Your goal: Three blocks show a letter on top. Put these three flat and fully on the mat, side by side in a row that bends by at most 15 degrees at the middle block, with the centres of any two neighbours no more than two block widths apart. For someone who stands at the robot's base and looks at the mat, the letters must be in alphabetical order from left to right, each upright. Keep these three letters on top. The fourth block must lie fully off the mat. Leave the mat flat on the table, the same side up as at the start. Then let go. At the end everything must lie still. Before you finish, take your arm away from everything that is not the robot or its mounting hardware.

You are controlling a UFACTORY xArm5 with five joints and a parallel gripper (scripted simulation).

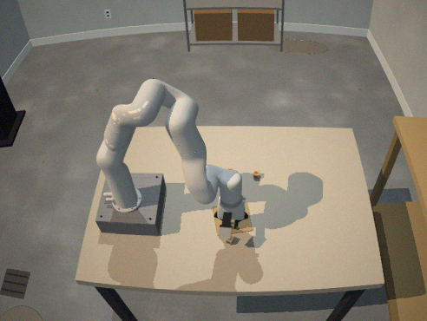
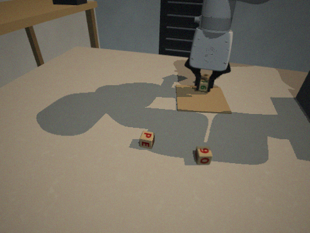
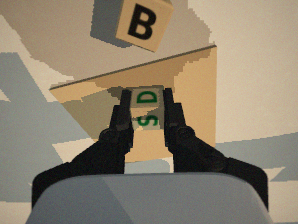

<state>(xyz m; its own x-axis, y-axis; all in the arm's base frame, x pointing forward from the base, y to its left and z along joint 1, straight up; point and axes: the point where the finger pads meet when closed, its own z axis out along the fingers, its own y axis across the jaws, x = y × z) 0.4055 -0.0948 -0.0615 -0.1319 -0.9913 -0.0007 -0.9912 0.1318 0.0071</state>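
The green-marked block lies 10 mm below my hand. Round my hand: tan mat 10 mm ahead, 40 mm to the left, 30 mm below; red-marked block 10 mm ahead, 270 mm to the left, 20 mm below.
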